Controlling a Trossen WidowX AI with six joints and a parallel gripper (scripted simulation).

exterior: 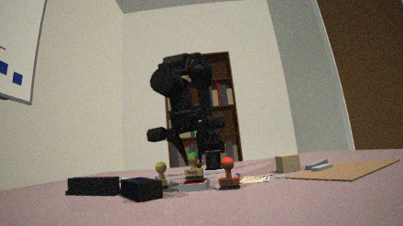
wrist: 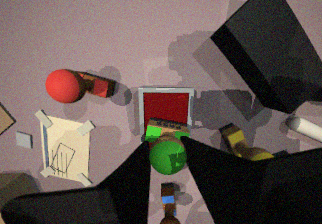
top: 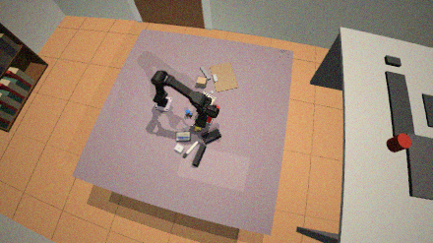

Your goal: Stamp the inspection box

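My gripper tip is 5 cm above the red ink pad. From my gripper tip the other things lie so: red-knobbed stamp (5 cm ahead, 8 cm to the left, 4 cm below); then yellow-knobbed stamp (3 cm behind, 9 cm to the right, 4 cm below); then green-knobbed stamp (2 cm below).
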